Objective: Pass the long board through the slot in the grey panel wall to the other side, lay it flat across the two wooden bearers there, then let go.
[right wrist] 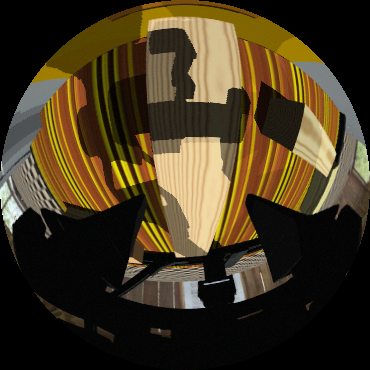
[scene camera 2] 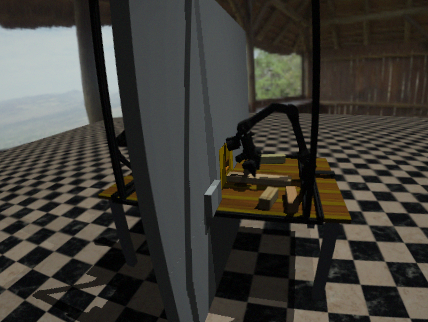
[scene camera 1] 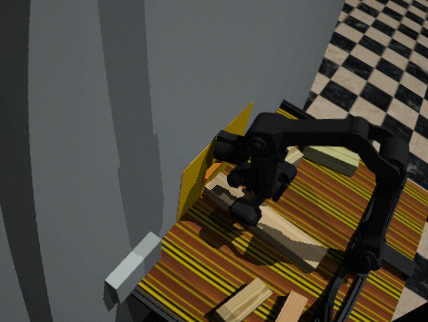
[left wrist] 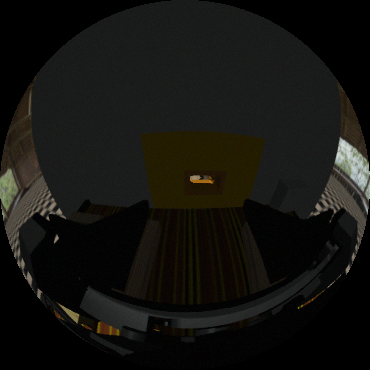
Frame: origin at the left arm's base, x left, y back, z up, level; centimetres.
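Where they show: left gripper, between the fingertips: [left wrist: 197, 205]; right gripper, between the fingertips: [right wrist: 197, 199] [scene camera 2: 256, 173] [scene camera 1: 264, 213]; right arm's base, origin of its link: [right wrist: 212, 259] [scene camera 1: 358, 263].
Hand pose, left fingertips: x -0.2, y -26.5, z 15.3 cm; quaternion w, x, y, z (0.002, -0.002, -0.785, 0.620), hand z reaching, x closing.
Observation:
Each offset is from my left fingertips to the centre of the thing. "*": to the spot under its first point.
The long board @(dz -15.6, dx -4.1, dy -38.9 cm) [scene camera 1: 295, 234] [scene camera 2: 280, 180] [right wrist: 200, 162] lies on the right arm's side, its far end close to the slot in the yellow plate [scene camera 1: 192, 187] [left wrist: 165, 162] on the grey panel wall [scene camera 1: 225, 50] [scene camera 2: 225, 75] [left wrist: 185, 75]. A pale wooden piece, apparently the board's end, shows through the slot in the left wrist view. My right gripper [scene camera 1: 264, 199] [scene camera 2: 251, 171] [right wrist: 197, 199] is open above the board. My left gripper [left wrist: 197, 205] is open and empty, facing the wall, with two dark-lit bearers, one bearer @(dz -15.3, dx +11.2, dy +3.0 cm) [left wrist: 145, 257] and another bearer @(dz -15.3, dx -14.5, dy +4.5 cm) [left wrist: 257, 257], running toward it.
A wooden block @(dz -14.8, dx -25.6, dy -46.0 cm) [scene camera 1: 245, 300] [scene camera 2: 269, 197] and an orange-toned block @(dz -15.0, dx -24.9, dy -56.0 cm) [scene camera 1: 292, 306] [scene camera 2: 291, 196] lie near the table's front. A pale green block @(dz -14.8, dx +26.9, dy -43.9 cm) [scene camera 1: 332, 159] [scene camera 2: 273, 159] lies beyond the board. A light grey block @(* dz -7.2, dx -34.7, dy -23.4 cm) [scene camera 1: 132, 262] [scene camera 2: 212, 200] is at the wall by the table edge.

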